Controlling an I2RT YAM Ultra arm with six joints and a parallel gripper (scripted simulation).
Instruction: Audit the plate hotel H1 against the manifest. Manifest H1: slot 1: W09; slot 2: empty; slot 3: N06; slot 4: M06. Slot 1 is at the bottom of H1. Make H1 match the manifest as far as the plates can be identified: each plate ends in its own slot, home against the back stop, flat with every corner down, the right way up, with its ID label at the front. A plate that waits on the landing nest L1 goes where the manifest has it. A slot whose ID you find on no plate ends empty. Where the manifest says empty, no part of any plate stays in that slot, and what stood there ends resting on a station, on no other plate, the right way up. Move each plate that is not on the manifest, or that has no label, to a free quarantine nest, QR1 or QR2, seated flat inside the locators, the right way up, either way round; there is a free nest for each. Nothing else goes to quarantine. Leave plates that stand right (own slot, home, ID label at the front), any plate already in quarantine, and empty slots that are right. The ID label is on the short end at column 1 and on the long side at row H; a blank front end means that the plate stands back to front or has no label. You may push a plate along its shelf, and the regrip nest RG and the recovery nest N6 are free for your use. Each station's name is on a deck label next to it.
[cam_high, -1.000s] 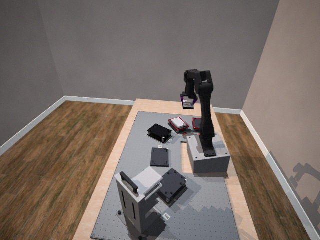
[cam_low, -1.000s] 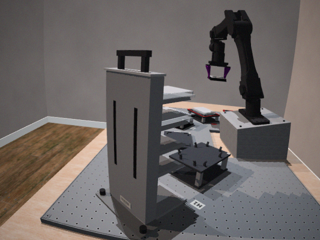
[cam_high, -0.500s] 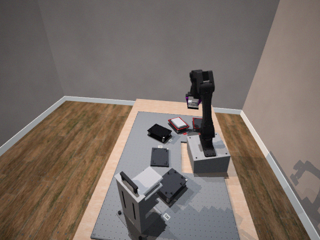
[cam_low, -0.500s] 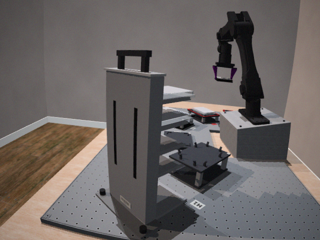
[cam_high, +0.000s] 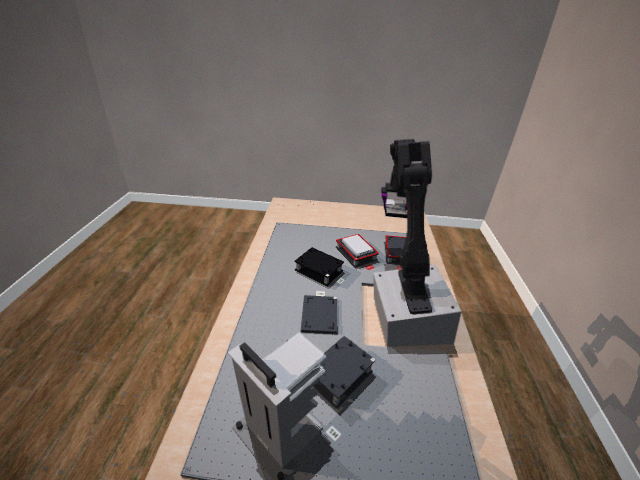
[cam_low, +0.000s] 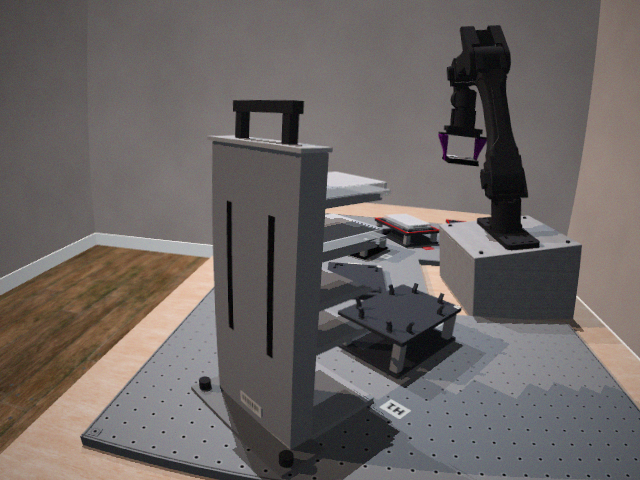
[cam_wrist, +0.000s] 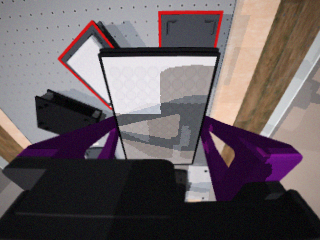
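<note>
Right now the red-edged nest is 210 mm below my hand, 60 mm behind it and 20 mm to the right of it. From my hand the other things lie so: black raised nest (300 mm ahead, 200 mm below, 120 mm to the left); dark plate (right at my hand); red-rimmed nest (210 mm below, 130 mm ahead, 10 mm to the right).
</note>
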